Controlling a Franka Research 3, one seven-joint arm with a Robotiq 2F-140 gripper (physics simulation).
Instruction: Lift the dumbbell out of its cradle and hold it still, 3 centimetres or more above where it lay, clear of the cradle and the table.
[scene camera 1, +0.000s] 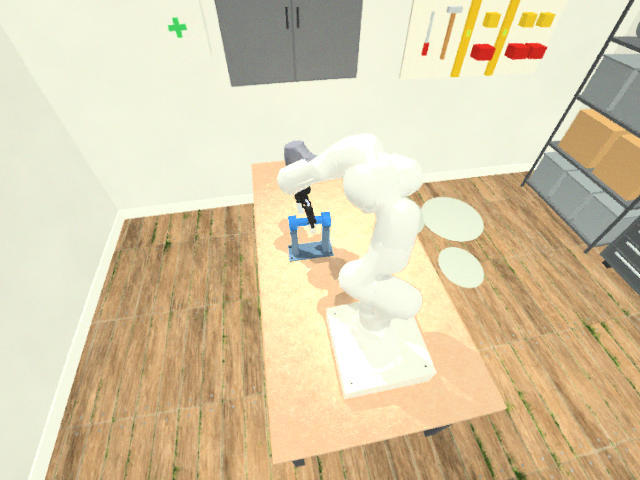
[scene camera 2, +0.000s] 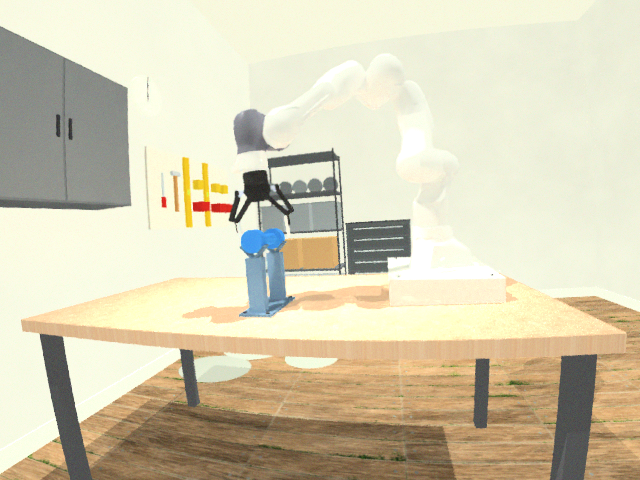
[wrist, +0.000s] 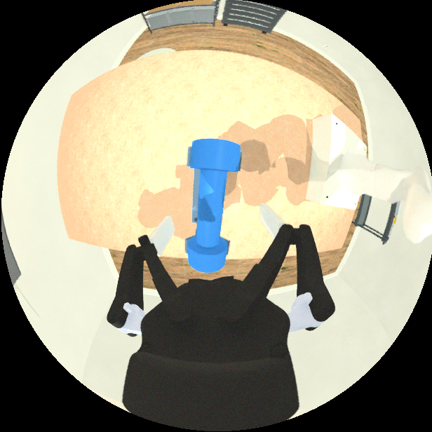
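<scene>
The blue dumbbell (scene camera 1: 302, 222) (scene camera 2: 253, 241) (wrist: 212, 220) lies level across the two posts of the blue-grey cradle (scene camera 1: 310, 251) (scene camera 2: 256, 284), whose base plate stands on the table (scene camera 1: 294, 413) (scene camera 2: 336, 347) (wrist: 100, 150). My gripper (scene camera 1: 307, 219) (scene camera 2: 263, 231) (wrist: 215, 217) is open and empty, pointing down over the dumbbell. In the wrist view its pale fingertips stand apart on the left and right of the handle, nearer the lower end weight. In the second scene view the tips are about level with the top of the end weights. Most of the cradle is hidden beneath the dumbbell in the wrist view.
The arm's white base (scene camera 1: 361, 382) (scene camera 2: 447, 290) stands on the same table. A grey wall cabinet (scene camera 1: 258, 51) (scene camera 2: 31, 129) hangs beyond the table's far end. A shelf rack (scene camera 2: 302, 159) and a dark drawer unit (scene camera 2: 378, 248) stand off the table.
</scene>
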